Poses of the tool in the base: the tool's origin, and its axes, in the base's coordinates. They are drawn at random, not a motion.
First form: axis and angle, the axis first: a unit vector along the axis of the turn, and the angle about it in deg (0 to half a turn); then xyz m.
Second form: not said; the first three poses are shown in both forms.
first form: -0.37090, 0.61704, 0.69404, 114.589, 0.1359, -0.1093, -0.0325
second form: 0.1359, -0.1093, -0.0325, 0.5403, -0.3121, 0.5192, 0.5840
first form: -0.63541, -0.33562, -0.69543, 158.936, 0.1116, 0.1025, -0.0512
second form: 0.1116, 0.1025, -0.0512, 0.1828, -0.6247, -0.3300, -0.6837
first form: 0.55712, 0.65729, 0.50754, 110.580, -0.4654, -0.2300, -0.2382
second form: -0.4654, -0.2300, -0.2382, 0.5694, 0.4580, 0.5403, 0.4172
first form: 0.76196, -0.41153, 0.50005, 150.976, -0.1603, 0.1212, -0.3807
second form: -0.1603, 0.1212, -0.3807, 0.2506, 0.7377, -0.3984, 0.4841
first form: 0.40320, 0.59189, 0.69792, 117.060, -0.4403, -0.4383, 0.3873
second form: -0.4403, -0.4383, 0.3873, 0.5221, 0.3439, 0.5048, 0.5953
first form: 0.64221, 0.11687, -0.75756, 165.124, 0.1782, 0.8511, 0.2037
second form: 0.1782, 0.8511, 0.2037, 0.1295, 0.6368, 0.1159, -0.7512
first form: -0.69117, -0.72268, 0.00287, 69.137, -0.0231, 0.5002, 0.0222
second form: -0.0231, 0.5002, 0.0222, 0.8234, -0.3922, -0.4100, 0.0016
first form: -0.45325, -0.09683, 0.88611, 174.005, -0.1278, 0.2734, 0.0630
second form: -0.1278, 0.2734, 0.0630, 0.0523, -0.4526, -0.0967, 0.8849
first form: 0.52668, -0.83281, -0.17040, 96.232, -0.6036, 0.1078, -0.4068
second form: -0.6036, 0.1078, -0.4068, 0.6676, 0.3921, -0.6200, -0.1269
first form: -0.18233, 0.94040, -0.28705, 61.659, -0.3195, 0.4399, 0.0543
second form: -0.3195, 0.4399, 0.0543, 0.8587, -0.0934, 0.4819, -0.1471
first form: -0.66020, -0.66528, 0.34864, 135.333, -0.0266, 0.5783, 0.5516
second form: -0.0266, 0.5783, 0.5516, 0.3800, -0.6107, -0.6154, 0.3225
